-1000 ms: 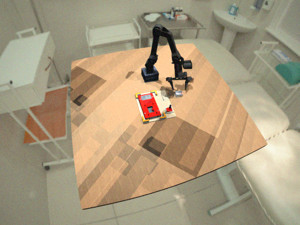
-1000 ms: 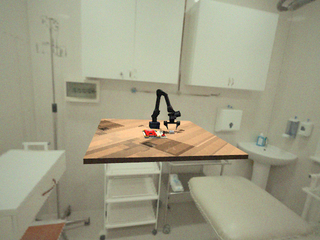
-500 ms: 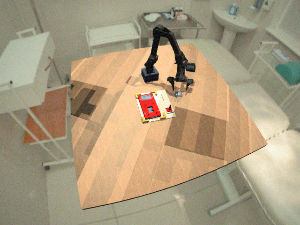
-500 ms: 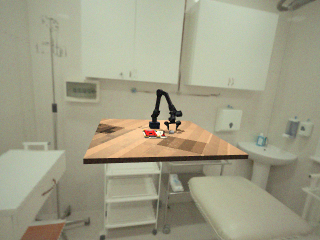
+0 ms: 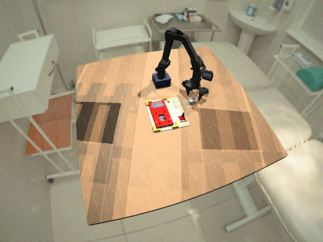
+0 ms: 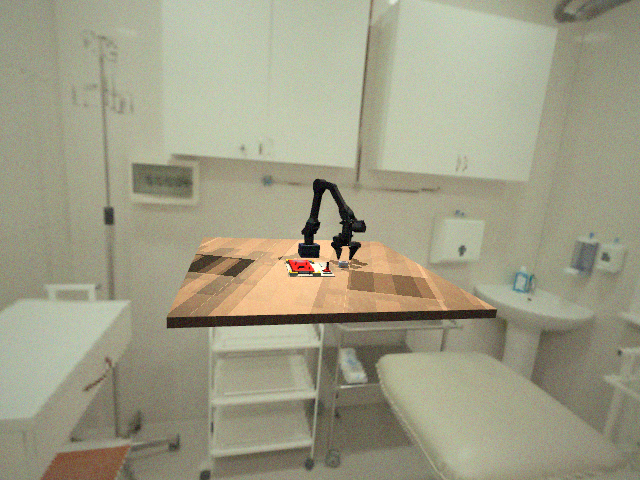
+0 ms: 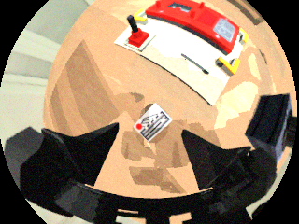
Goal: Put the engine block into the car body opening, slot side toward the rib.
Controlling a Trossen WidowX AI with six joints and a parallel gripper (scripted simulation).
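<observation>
Right now my gripper tip is 3 cm above the engine block.
</observation>
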